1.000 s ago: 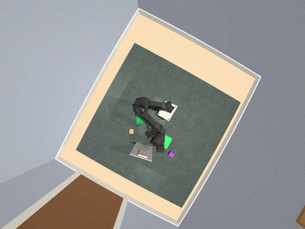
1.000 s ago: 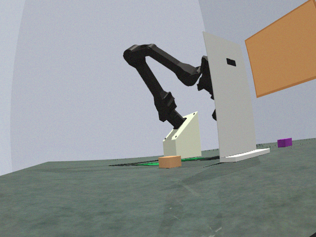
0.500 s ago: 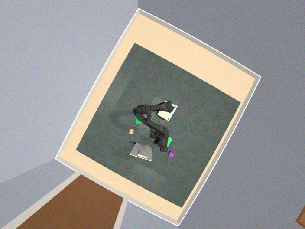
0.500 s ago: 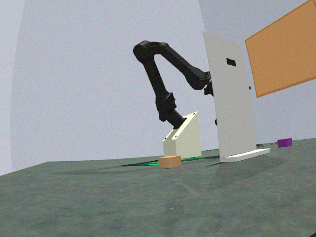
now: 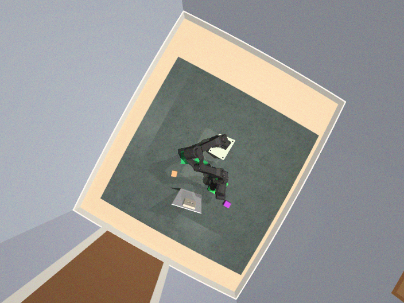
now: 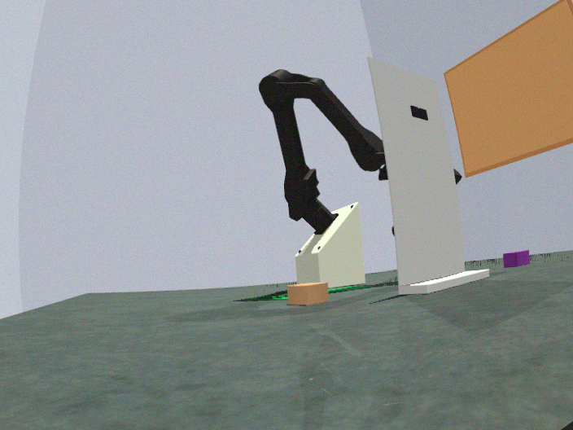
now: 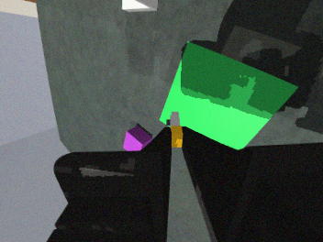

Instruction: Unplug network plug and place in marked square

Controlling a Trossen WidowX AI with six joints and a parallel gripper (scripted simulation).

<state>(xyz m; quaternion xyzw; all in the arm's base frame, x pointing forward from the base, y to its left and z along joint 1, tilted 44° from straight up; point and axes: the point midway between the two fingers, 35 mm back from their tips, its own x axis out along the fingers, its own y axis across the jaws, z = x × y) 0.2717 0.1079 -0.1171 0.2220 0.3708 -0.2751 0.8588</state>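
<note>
Now: gripper tip 8 cm above the bright green marked square. The rest, counted from my gripper tip: upright panel: 16 cm ahead, 14 cm to the right, 8 cm above; then network plug: right at my gripper tip; then purple block: 13 cm to the left, 7 cm below, 6 cm ahead.
</note>
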